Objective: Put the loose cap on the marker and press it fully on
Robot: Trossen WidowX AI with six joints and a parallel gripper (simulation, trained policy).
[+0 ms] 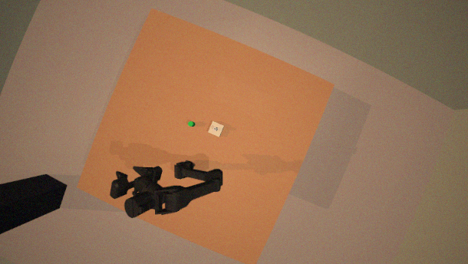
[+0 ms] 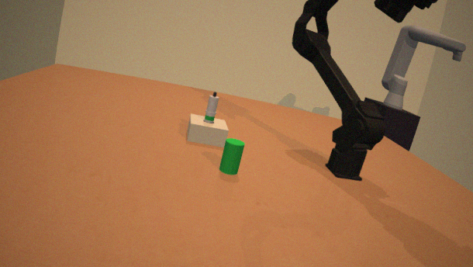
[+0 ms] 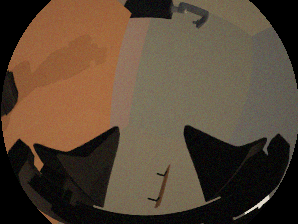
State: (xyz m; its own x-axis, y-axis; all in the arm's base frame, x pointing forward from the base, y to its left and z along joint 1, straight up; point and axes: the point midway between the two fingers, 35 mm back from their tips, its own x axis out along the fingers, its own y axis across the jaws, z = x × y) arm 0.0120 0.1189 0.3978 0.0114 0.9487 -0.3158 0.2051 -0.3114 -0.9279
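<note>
Now: gripper tip 24 cm short of the green cap, 7 cm to the left of it and 36 cm above it. From my gripper tip the other things lie so: holder block: 27 cm ahead, 22 cm to the right, 37 cm below.
</note>
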